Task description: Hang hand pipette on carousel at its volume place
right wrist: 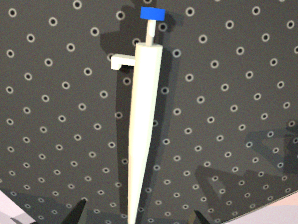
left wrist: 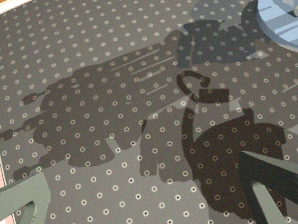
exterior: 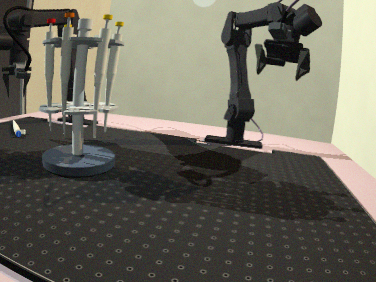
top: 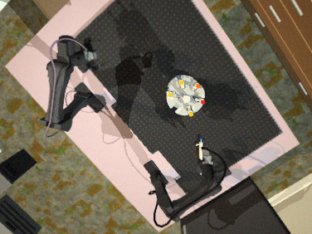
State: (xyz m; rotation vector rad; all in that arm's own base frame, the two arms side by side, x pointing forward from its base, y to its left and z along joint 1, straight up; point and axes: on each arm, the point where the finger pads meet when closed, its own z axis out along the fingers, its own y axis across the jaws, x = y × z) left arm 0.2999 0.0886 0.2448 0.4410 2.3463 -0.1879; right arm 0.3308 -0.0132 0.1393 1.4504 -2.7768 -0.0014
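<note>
My right hand is 30 mm past the pipette, 10 mm to the left of it and 120 mm above it.
</note>
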